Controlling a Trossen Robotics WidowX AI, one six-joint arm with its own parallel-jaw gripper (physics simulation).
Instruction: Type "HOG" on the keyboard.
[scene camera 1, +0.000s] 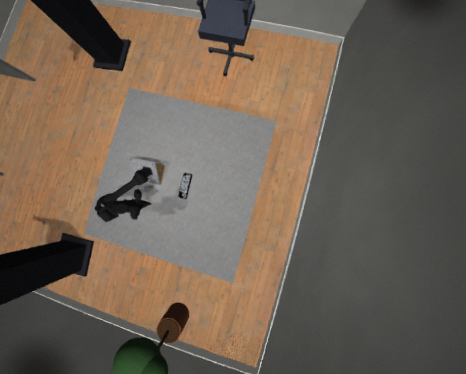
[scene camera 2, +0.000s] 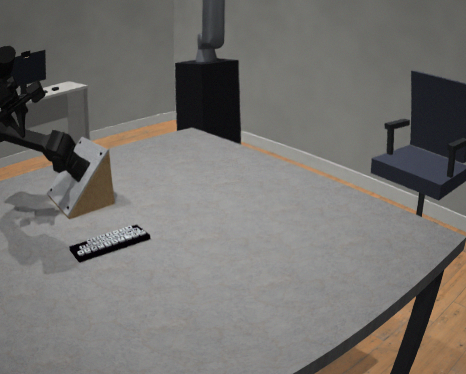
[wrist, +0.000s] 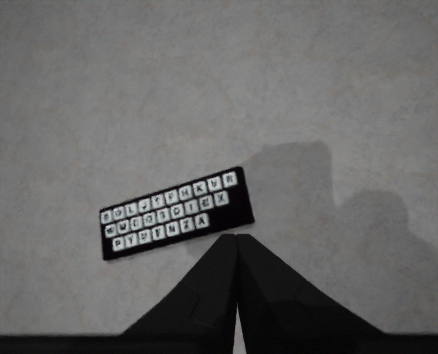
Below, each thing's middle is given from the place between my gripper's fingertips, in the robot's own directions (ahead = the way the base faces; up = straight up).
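There is the black keyboard (scene camera 2: 116, 238), and my gripper is 100 mm short of it, 160 mm to the right of it and, finally, 270 mm above it.
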